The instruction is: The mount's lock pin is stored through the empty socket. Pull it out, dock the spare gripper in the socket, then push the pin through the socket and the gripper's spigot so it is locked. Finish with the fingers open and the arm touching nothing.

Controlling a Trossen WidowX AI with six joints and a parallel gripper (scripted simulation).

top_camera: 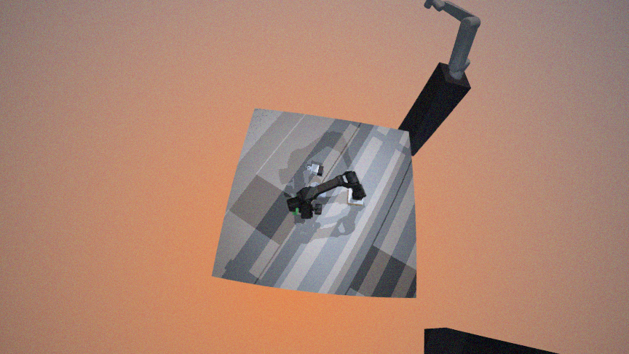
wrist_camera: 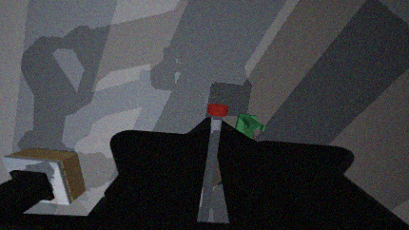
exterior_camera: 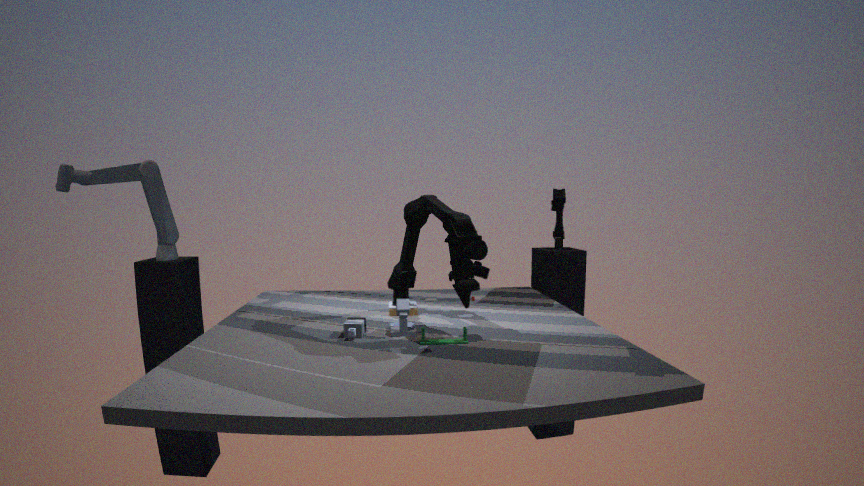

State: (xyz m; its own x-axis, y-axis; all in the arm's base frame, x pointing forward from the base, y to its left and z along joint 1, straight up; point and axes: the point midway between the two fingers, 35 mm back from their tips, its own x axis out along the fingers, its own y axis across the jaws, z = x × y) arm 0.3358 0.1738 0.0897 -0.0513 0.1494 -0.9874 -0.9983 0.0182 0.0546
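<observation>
My gripper tip is now 6 cm short of the green bracket, 8 cm to the left of it and 6 cm above it. Round my gripper tip: spare gripper: 4 cm behind, 34 cm to the right, 7 cm below; then socket: 5 cm behind, 19 cm to the right, 4 cm below.
</observation>
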